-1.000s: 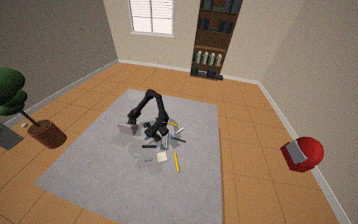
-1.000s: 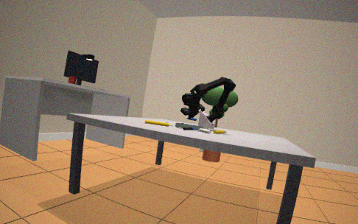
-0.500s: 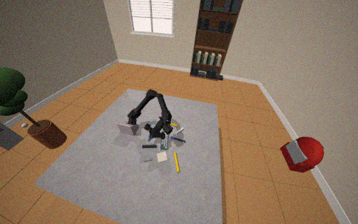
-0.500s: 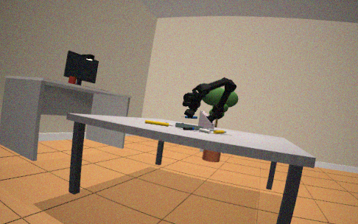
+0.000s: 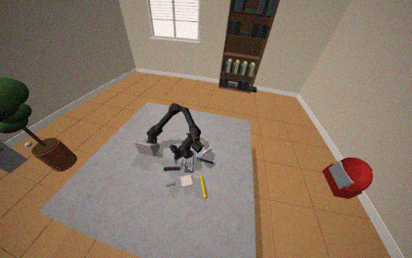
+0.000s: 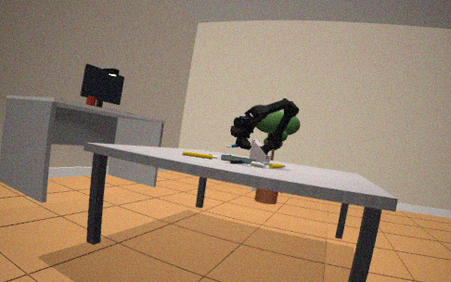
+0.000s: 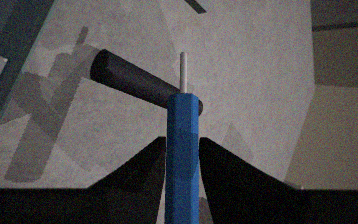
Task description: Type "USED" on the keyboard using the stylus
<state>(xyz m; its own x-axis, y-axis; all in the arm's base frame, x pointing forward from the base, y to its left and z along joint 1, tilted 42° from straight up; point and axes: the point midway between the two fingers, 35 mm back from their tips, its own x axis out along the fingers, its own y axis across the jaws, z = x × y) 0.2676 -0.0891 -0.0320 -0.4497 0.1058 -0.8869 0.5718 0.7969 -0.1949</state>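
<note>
My gripper tip is 10 mm short of the blue stylus and 10 mm to the left of it. From my gripper tip the other things lie so: dark pen 180 mm ahead, 90 mm to the left, 80 mm below; then white pad 110 mm ahead, 100 mm to the right, 80 mm below; then black bar 20 mm behind, 40 mm to the right, 70 mm below.
</note>
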